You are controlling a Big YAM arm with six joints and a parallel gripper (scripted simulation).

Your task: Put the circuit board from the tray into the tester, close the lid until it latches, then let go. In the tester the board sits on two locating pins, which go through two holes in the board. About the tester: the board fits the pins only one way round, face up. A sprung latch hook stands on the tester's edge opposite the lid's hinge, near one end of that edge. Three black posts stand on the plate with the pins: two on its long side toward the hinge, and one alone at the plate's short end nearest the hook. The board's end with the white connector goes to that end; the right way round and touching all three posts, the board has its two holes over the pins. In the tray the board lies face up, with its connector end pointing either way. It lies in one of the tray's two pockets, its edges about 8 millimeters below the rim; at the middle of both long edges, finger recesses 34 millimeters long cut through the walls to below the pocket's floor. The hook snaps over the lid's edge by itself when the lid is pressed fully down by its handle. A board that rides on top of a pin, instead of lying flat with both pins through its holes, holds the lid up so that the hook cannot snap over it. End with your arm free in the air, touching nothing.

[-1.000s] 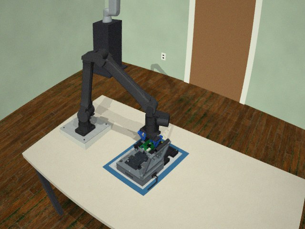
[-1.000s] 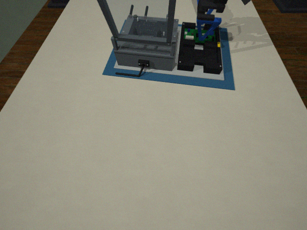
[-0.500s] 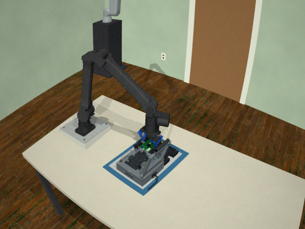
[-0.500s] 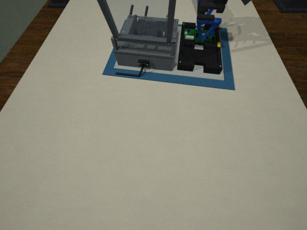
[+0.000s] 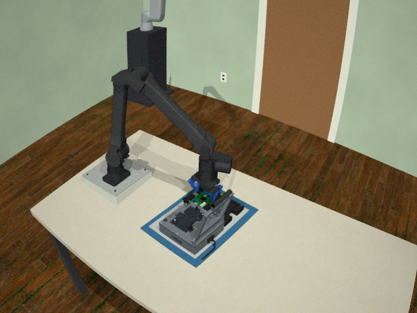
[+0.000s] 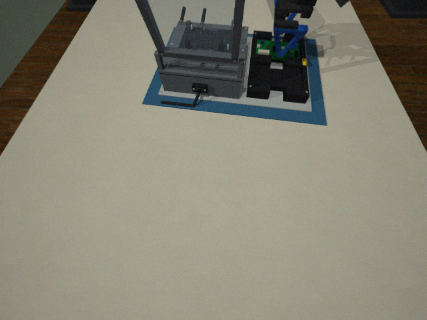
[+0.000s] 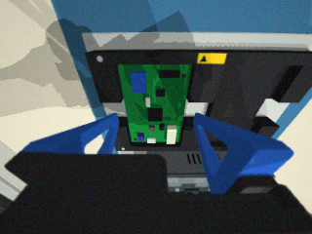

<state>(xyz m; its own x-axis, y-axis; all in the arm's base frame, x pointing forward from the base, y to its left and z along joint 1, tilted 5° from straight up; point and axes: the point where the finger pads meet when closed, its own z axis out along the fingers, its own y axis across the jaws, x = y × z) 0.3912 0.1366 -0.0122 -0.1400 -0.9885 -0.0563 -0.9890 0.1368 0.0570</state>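
My hand is 20 mm above the green circuit board. From my hand the other things lie so: tester lid (190 mm to the right, 160 mm ahead, 140 mm above).
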